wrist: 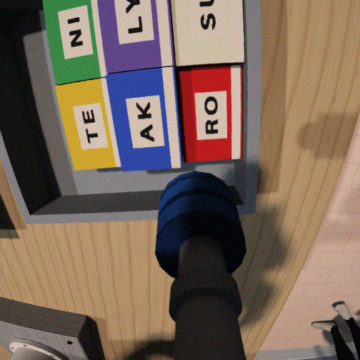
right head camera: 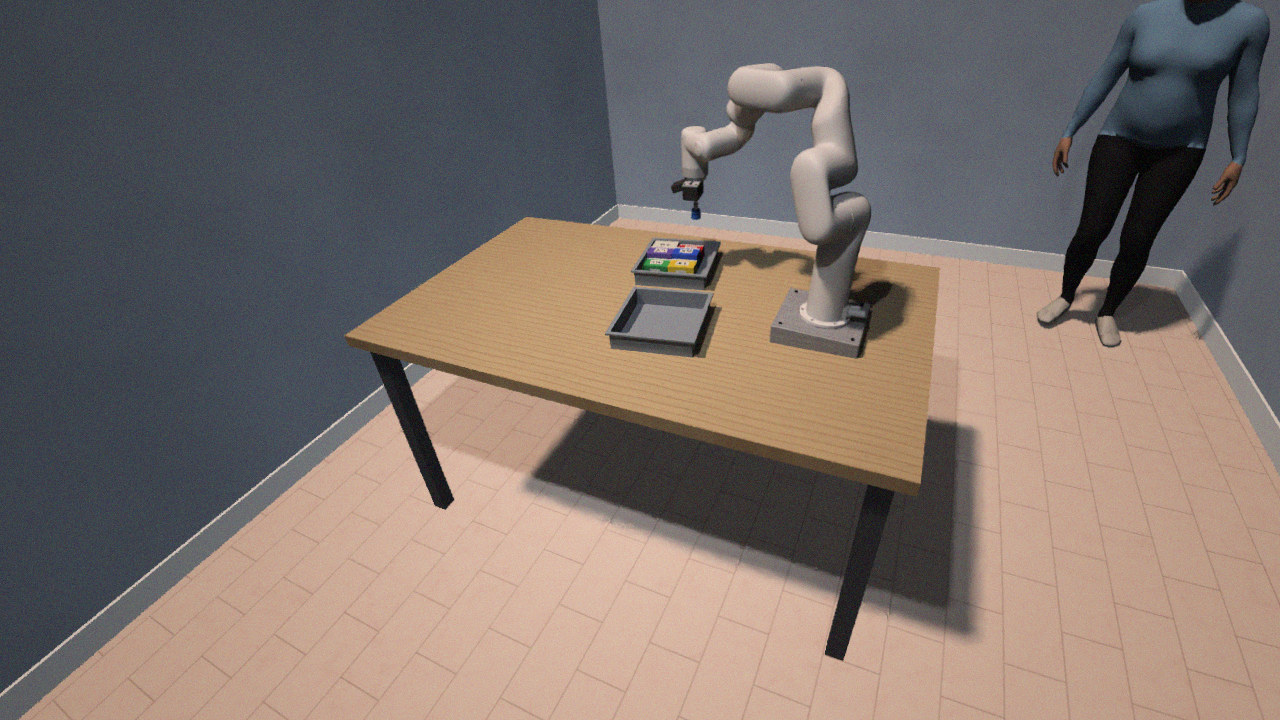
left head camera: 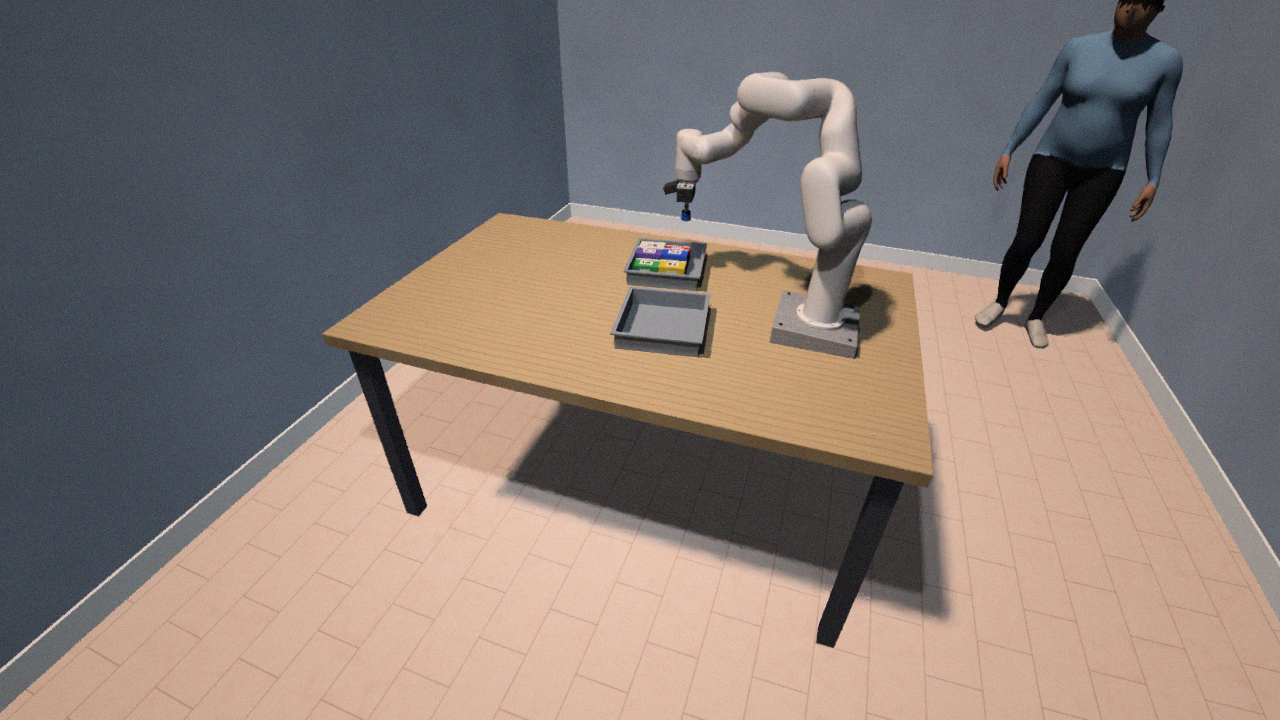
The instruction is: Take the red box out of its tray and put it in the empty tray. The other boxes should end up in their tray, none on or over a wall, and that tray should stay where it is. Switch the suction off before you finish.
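Frame: origin at the arm's base, x left, y back, z up, level; metres.
Seen in the pictures: hand, tool point: [right head camera: 696,217] [left head camera: 685,219]; arm's base, link origin: [right head camera: 824,315] [left head camera: 819,317].
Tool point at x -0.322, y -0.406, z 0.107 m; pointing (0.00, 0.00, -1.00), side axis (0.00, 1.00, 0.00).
Offsets run from my tool point to a thing's top centre. Level surfaces: height alone.
The red box @(dx -0.019, dy -0.026, dz -0.110 m) [left head camera: 678,247] [right head camera: 691,246] [wrist: 212,83], labelled RO, lies in the back tray @(dx +0.066, dy -0.044, dz -0.098 m) [left head camera: 662,280] [right head camera: 671,279] [wrist: 254,115]. In the wrist view it is at the tray's right side, beside the blue AK box [wrist: 142,86] and below the cream box [wrist: 210,54]. A yellow box [wrist: 90,95], a green box [wrist: 75,70] and a purple box [wrist: 135,57] lie in the same tray. The empty tray @(dx +0.401, dy +0.003, dz -0.098 m) [left head camera: 657,345] [right head camera: 651,343] stands nearer the front. My suction cup [left head camera: 685,215] [right head camera: 695,214] [wrist: 200,215] hangs above the back tray, touching no box and carrying nothing.
The robot's base [left head camera: 814,338] [right head camera: 816,338] [wrist: 50,320] stands on the table @(dz -0.148 m) [left head camera: 501,304] [right head camera: 510,304] to the right of the trays. A person [left head camera: 1087,107] [right head camera: 1163,89] stands on the floor beyond the table at the right.
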